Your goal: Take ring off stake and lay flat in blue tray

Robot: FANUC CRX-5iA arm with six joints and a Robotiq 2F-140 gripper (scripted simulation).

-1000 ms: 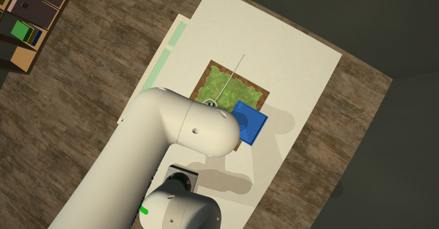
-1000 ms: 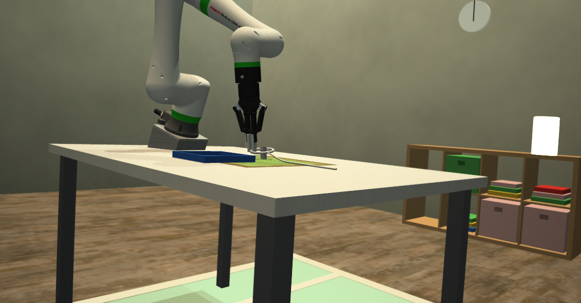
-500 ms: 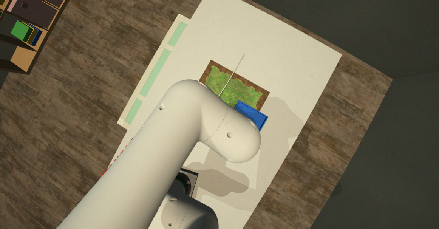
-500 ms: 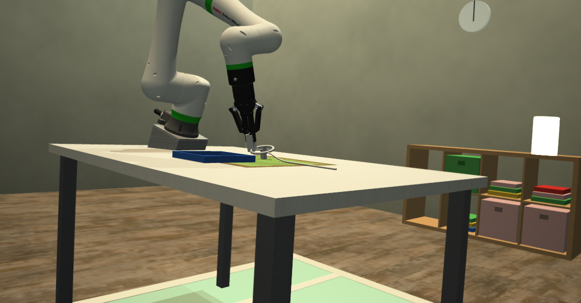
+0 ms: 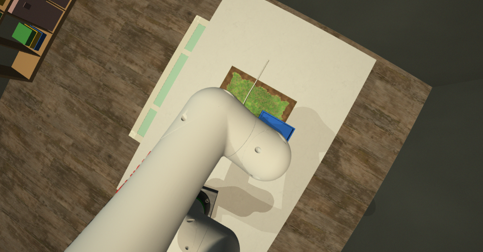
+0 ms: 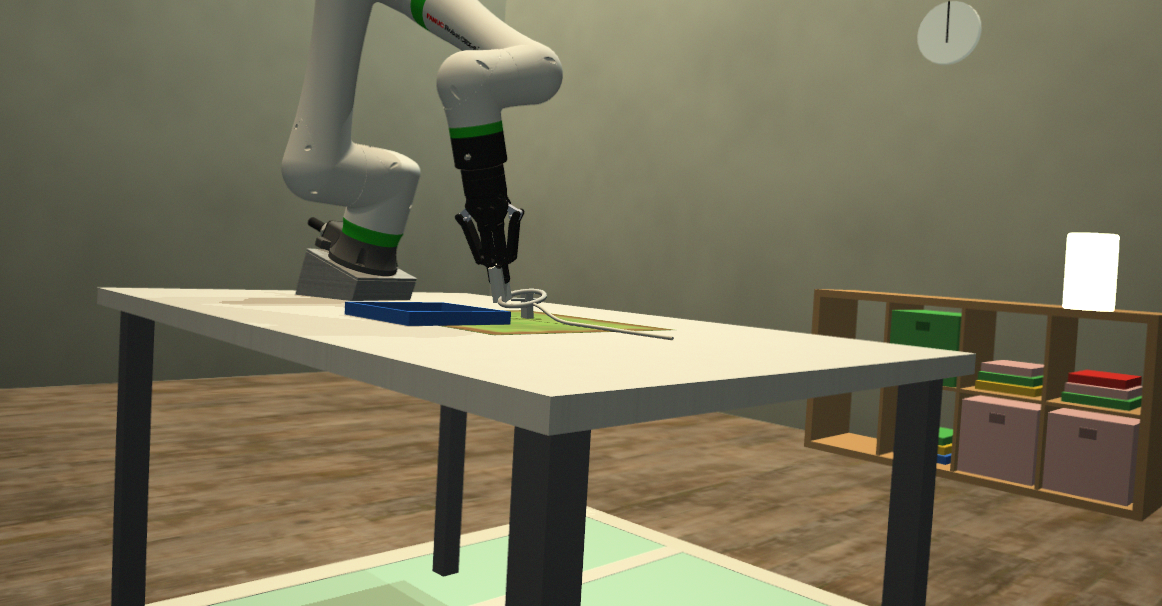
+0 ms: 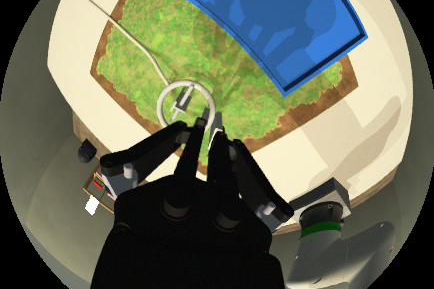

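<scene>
The blue tray lies 20 mm ahead of my hand, 190 mm to the right of it and 50 mm below it. Round my hand: short grey stake 50 mm ahead, 20 mm to the left, 40 mm below; grass mat 70 mm ahead, 40 mm to the right, 70 mm below; ring 40 mm ahead, 20 mm to the left, 20 mm below.
</scene>
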